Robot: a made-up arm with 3 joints. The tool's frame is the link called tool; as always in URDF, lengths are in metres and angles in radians. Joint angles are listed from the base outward. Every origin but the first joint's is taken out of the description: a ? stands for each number. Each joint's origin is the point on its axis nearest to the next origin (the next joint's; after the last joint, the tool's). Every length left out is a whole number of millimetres.
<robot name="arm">
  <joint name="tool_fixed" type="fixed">
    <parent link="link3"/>
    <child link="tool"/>
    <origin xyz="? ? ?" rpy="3.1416 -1.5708 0"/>
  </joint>
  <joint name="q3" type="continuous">
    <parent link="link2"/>
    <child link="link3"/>
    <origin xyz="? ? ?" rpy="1.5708 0 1.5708"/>
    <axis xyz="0 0 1"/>
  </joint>
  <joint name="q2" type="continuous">
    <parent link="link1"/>
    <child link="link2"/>
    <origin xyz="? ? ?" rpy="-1.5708 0 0"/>
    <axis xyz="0 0 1"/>
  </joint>
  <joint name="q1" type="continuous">
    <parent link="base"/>
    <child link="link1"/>
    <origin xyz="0 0 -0.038" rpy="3.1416 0 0"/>
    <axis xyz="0 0 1"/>
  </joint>
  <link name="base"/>
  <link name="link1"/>
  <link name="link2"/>
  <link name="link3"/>
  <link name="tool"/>
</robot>
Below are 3 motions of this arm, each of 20 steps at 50 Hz.
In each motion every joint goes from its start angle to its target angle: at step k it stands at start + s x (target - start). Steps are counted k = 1, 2, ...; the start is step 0. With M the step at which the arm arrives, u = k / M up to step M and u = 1 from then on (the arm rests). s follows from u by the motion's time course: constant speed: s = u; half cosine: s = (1 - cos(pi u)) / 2; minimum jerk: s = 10 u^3 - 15 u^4 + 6 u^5.
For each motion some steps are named. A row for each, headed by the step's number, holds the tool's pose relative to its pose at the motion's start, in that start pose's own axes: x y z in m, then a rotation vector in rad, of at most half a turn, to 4 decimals.
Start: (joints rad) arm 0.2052 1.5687 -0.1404
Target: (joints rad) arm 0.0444 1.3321 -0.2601
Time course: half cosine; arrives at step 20
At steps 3, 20:
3: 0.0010 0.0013 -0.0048 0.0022 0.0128 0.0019
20: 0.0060 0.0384 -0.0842 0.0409 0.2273 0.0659

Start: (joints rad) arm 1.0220 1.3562 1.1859
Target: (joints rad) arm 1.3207 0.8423 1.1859
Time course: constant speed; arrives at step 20
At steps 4, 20:
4: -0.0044 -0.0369 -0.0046 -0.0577 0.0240 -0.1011
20: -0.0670 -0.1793 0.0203 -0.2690 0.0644 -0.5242

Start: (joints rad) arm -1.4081 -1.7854 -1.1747
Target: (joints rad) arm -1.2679 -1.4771 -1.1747
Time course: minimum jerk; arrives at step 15
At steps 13, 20:
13: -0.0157 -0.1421 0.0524 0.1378 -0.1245 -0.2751
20: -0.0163 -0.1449 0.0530 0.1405 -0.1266 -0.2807

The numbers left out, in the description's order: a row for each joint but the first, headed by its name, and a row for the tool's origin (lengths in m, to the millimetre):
tool: 0.166 -0.013 0
q3: 0.415 -0.082 0
q2: 0.027 -0.041 0

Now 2 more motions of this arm.
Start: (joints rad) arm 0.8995 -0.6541 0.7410
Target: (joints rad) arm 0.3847 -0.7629 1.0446
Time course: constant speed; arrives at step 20
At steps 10, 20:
10: 0.0078 0.0331 -0.0770 -0.0109 0.1826 0.0973
20: 0.0019 0.0520 -0.1553 -0.0357 0.3696 0.1617

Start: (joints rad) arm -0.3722 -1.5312 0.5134
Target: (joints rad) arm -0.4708 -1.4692 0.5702
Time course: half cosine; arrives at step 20
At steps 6, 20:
6: -0.0009 0.0030 0.0041 -0.0086 -0.0106 0.0072
20: -0.0047 0.0162 0.0189 -0.0416 -0.0495 0.0379

